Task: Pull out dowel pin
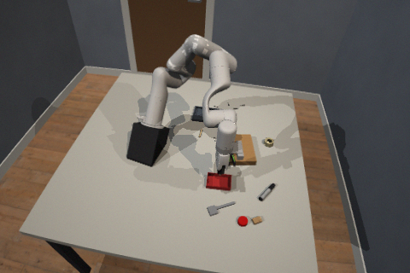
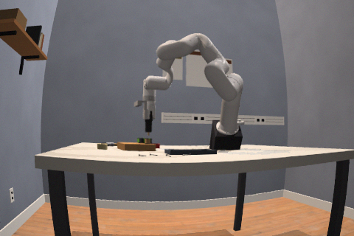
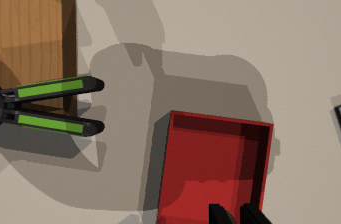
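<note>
My gripper is now 100 mm above the red tray. Also, from my hand: grey scraper 10 mm ahead, 140 mm to the right, 110 mm below; then small wooden block 40 mm ahead, 230 mm to the left, 70 mm below; then dowel pin 20 mm below.
</note>
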